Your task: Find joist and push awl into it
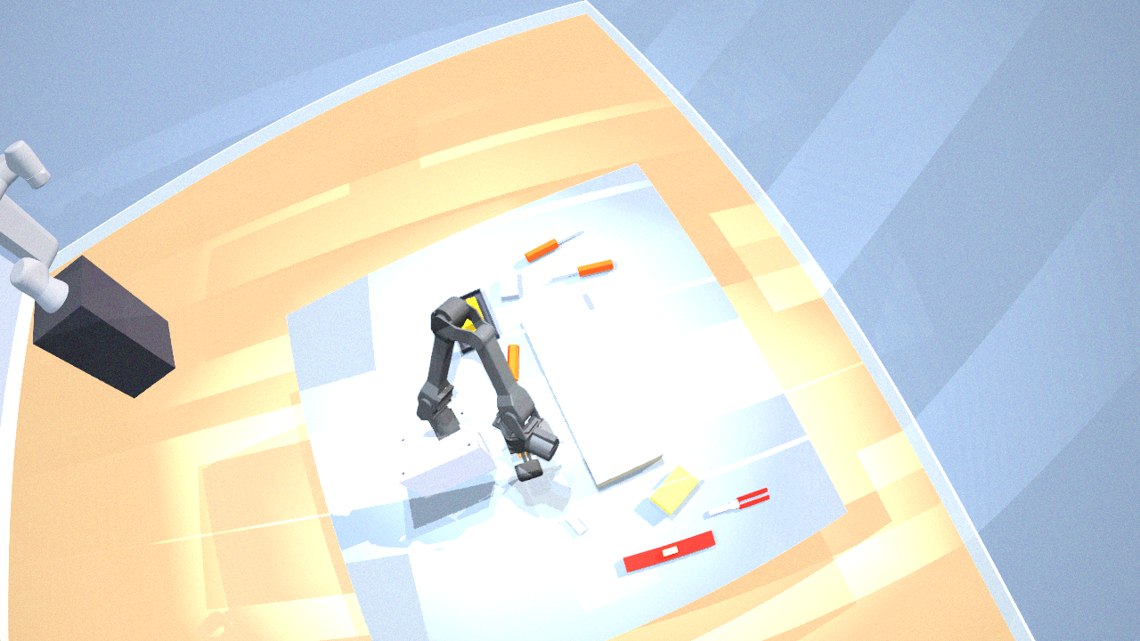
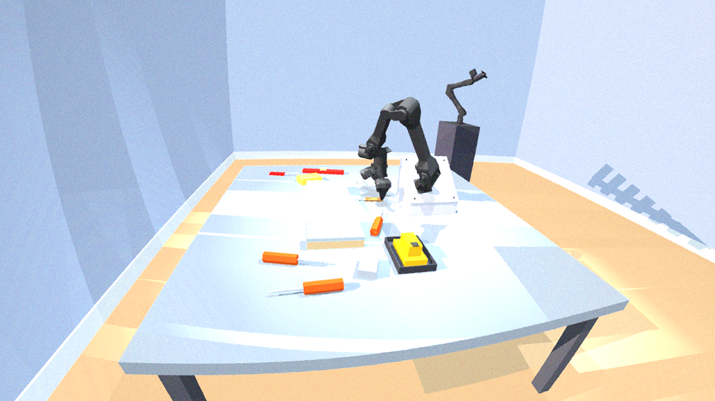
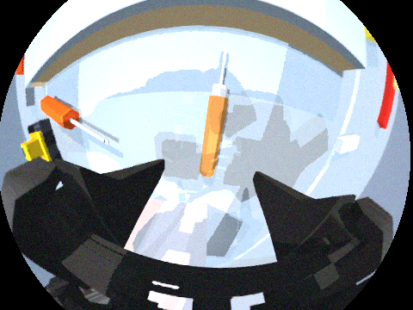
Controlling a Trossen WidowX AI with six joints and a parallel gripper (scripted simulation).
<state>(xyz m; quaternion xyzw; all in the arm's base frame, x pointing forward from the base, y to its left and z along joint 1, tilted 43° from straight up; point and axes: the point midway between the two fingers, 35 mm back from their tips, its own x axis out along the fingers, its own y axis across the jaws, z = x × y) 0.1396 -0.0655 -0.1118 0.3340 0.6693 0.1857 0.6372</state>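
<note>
Right now the awl is 60 mm ahead of my gripper tip, 10 mm to the right of it and 20 mm below it. The rest, counted from my gripper tip: stud finder 70 mm ahead, 430 mm to the left, 20 mm above; then dark tray 70 mm ahead, 420 mm to the left, 10 mm below; then yellow block 260 mm ahead, 300 mm to the right, 10 mm below.
</note>
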